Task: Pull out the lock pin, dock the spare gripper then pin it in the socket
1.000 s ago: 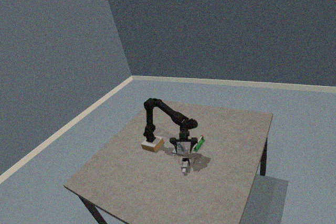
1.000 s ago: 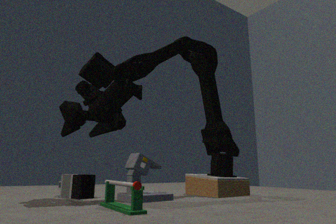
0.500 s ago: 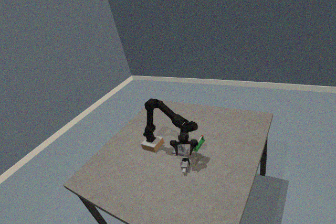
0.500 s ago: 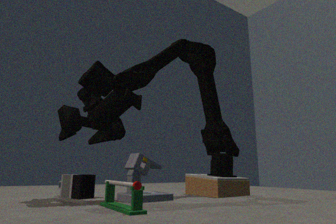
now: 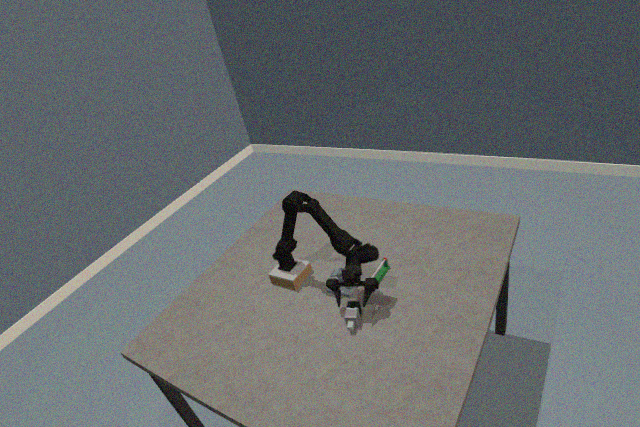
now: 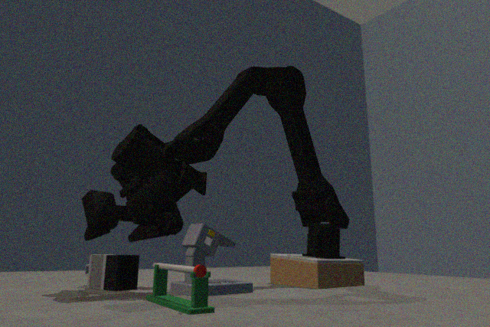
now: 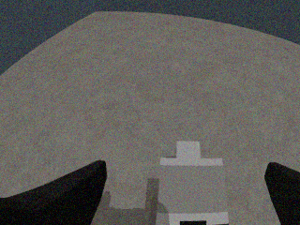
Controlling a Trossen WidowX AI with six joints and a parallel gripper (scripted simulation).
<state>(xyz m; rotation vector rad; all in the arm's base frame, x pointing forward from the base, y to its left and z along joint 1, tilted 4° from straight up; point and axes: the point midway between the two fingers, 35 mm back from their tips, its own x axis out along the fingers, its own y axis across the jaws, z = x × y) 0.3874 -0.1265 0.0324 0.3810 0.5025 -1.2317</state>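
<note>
Now: gripper tip 60 mm above the spare gripper. The rest, counted from my gripper tip: green pin rest: 250 mm to the left, 60 mm below, 10 mm behind; grey mount: 150 mm to the left, 120 mm behind, 30 mm below.
</note>
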